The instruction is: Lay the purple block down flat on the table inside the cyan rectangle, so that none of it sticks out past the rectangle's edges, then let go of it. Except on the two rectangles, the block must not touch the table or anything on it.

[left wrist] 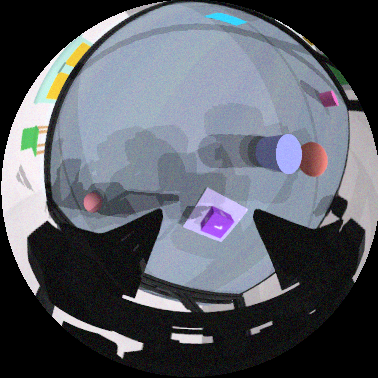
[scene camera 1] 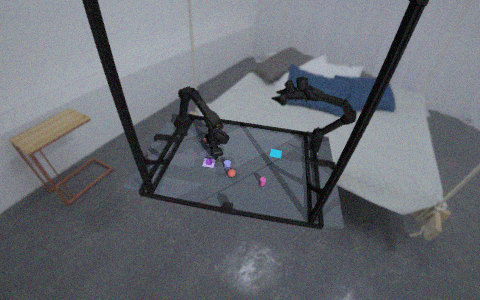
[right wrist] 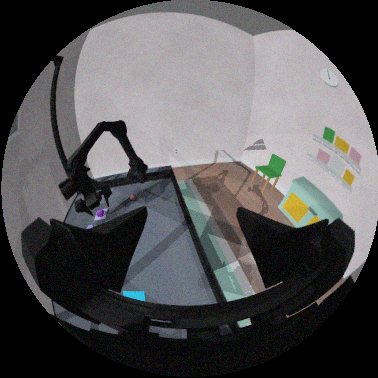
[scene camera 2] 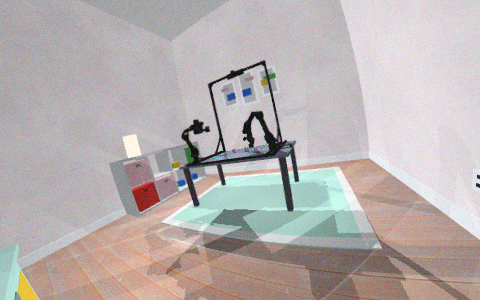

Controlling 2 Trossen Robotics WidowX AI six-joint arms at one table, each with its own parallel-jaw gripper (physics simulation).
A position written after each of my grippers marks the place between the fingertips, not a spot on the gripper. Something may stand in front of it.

Observation:
My left gripper (left wrist: 209, 214) is open, with nothing in its grasp. Also in view: a lavender cylinder (left wrist: 282, 152). My right gripper (right wrist: 192, 211) is open, with nothing in its grasp. On the table rests an orange-red ball (left wrist: 313, 162).
The right wrist view misses the orange-red ball, which is hidden by my right gripper.

